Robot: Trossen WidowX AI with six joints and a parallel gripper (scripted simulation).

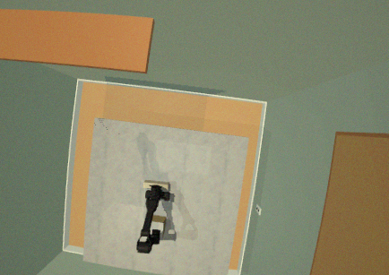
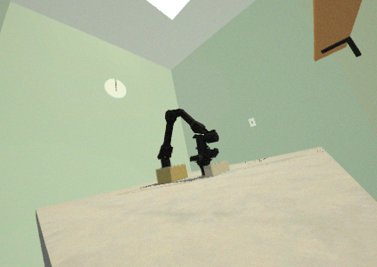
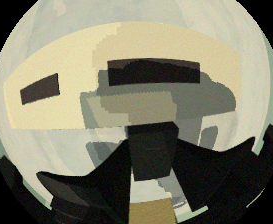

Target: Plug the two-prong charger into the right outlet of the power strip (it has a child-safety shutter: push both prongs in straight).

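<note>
The black two-prong charger is 2 cm ahead of my gripper tip and 1 cm above it.
</note>
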